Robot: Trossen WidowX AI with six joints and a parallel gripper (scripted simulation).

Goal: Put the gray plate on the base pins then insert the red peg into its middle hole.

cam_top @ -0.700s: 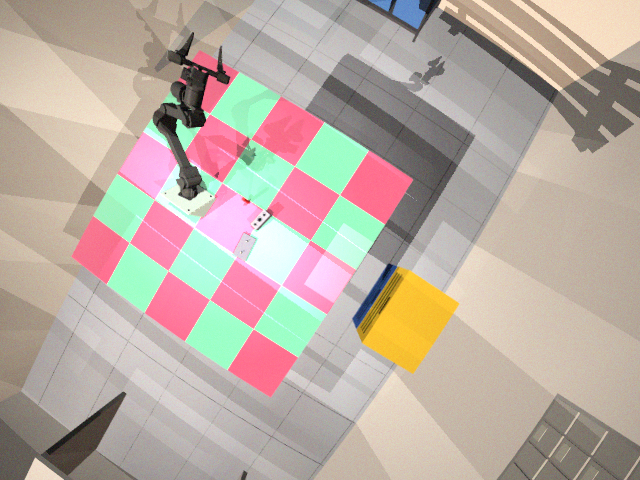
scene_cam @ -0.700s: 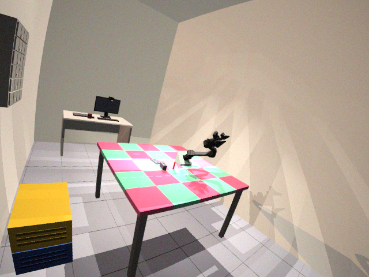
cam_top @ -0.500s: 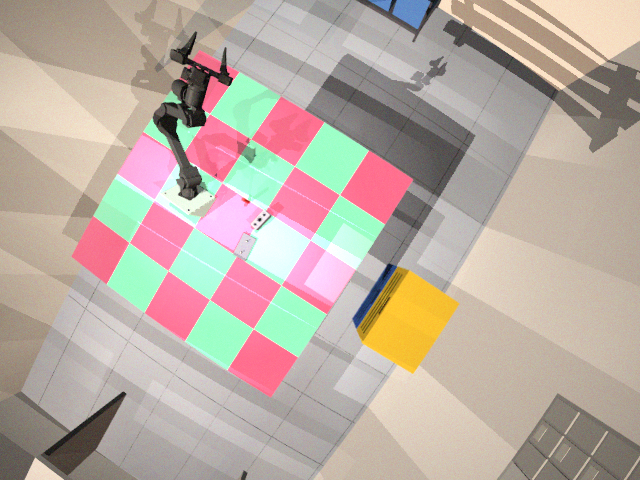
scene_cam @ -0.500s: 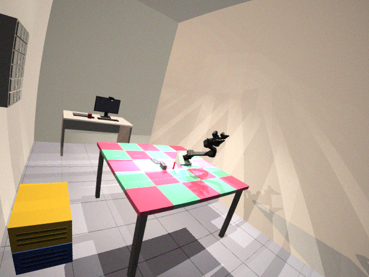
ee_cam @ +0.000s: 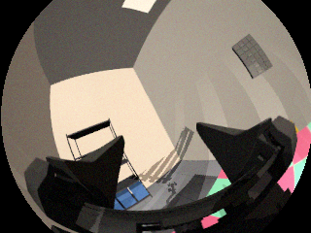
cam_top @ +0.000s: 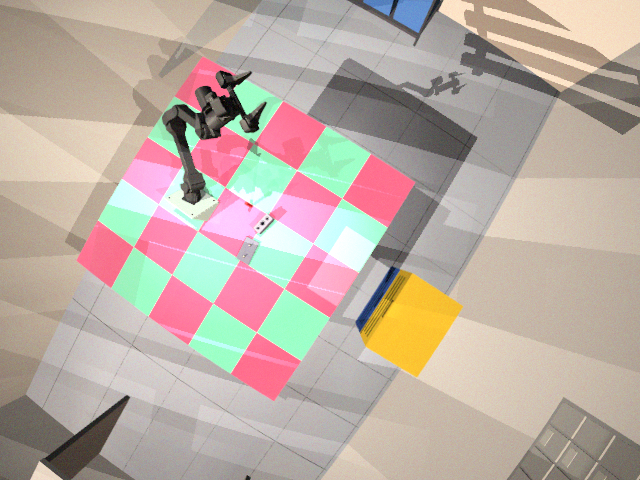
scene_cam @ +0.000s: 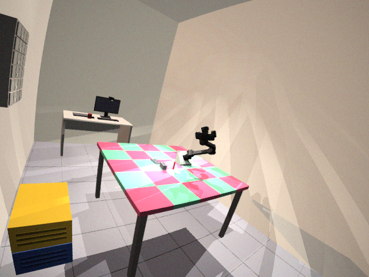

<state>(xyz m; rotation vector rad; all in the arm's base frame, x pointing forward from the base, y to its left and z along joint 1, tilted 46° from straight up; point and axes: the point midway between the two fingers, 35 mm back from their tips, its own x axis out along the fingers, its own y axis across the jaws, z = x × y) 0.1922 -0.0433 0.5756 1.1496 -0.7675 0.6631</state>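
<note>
Now: the gray plate 46 cm below my gripper tip, 36 cm to the right of it and 7 cm ahead of it. Also, from my gripper tip: dark base (52 cm to the right, 48 cm below, 5 cm ahead); red peg (45 cm below, 31 cm to the right, 3 cm behind).
</note>
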